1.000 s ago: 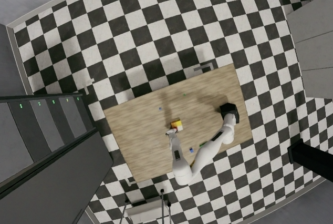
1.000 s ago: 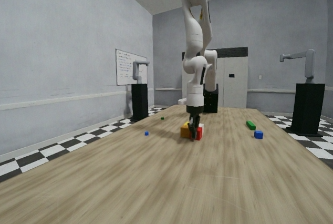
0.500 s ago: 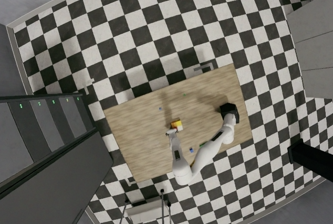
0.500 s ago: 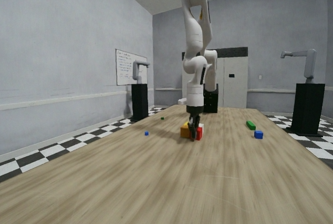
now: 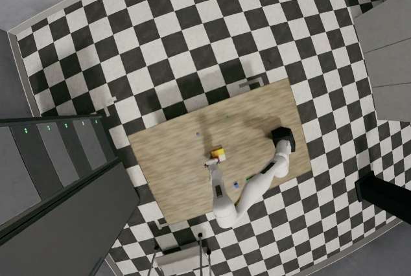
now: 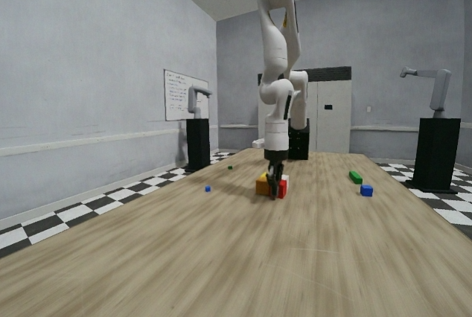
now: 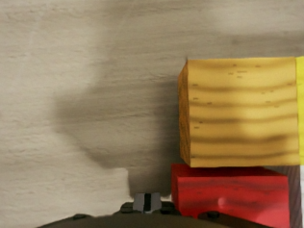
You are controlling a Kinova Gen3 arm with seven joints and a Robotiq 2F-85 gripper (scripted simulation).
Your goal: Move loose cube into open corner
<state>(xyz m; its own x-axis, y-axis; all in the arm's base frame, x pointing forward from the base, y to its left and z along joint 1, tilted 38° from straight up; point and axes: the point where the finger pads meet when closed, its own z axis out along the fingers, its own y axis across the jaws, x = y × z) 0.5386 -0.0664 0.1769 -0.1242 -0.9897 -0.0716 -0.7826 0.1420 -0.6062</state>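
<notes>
The red cube is 40 mm behind my hand, 10 mm to the left of it and 10 mm below it. The rest, counted from my hand: green block 320 mm to the left, 250 mm behind, 20 mm below.
</notes>
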